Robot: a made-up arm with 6 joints.
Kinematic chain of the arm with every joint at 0, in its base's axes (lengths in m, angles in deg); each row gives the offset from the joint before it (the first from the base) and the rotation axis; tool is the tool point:
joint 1: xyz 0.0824 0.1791 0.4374 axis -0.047 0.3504 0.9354
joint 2: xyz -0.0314 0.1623 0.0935 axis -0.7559 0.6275 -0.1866
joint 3: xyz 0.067 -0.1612 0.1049 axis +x
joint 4: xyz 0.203 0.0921 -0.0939 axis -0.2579 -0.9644 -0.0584
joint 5: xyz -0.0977 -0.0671 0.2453 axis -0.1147 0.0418 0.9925
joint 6: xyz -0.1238 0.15 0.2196 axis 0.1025 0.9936 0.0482
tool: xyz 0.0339 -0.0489 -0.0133
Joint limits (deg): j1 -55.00..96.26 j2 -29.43..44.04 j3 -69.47..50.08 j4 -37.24..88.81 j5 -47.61..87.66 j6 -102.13..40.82
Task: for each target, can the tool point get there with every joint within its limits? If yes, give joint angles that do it. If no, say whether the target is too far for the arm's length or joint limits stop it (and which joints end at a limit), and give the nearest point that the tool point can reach.
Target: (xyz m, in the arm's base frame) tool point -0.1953 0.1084 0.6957
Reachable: yes | joints 59.54 27.74 23.44 75.58 67.70 -39.00
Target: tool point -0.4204 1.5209 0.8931
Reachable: no: too far | nearest point -0.0948 0.8597 0.6489 | short by 0.776 m
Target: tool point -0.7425 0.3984 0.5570
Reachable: no: joint limits stop it (at a limit: joint 1, joint 2, joint 6) | nearest point -0.3690 0.4211 0.5329 | short by 0.375 m
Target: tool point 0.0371 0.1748 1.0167
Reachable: yes | joints -36.40 23.94 20.43 4.64 76.93 -6.96
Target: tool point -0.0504 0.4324 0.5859
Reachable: yes | joints -32.95 -21.48 -59.86 30.43 56.88 7.64
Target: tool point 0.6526 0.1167 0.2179
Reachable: no: joint limits stop it (at a limit: joint 2, joint 3, joint 4, joint 5, joint 6) | nearest point 0.6544 0.2037 0.4489 | short by 0.247 m
